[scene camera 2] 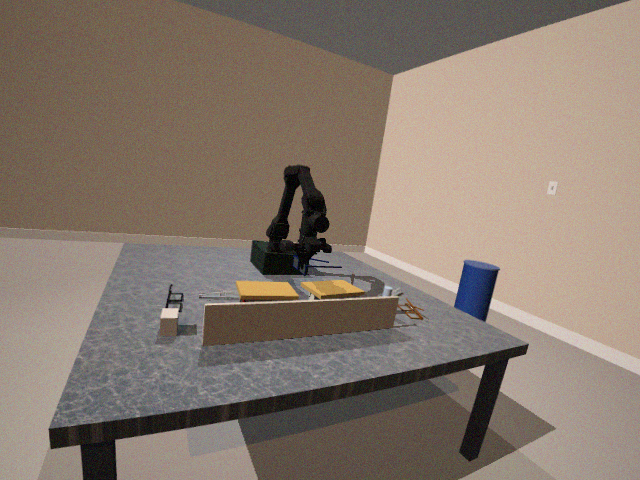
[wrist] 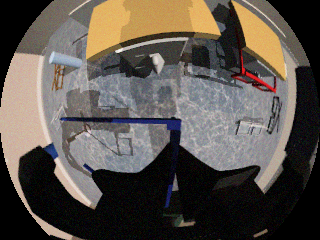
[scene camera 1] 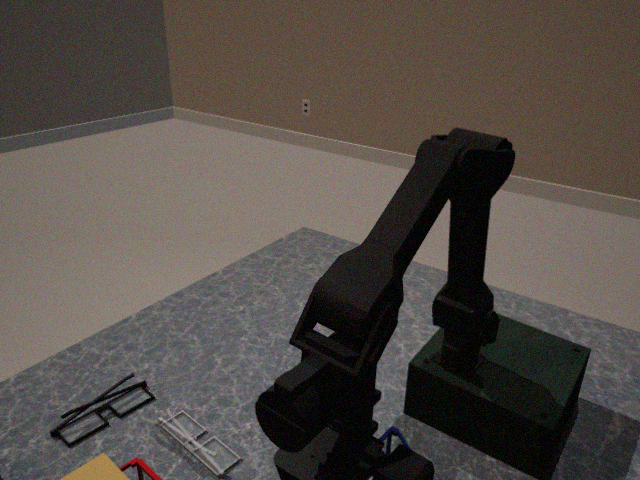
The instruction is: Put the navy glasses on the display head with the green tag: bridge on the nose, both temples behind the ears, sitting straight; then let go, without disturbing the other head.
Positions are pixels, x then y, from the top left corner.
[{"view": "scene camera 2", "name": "my gripper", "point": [302,269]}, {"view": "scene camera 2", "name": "beige board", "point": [224,323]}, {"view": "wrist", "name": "my gripper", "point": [172,146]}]
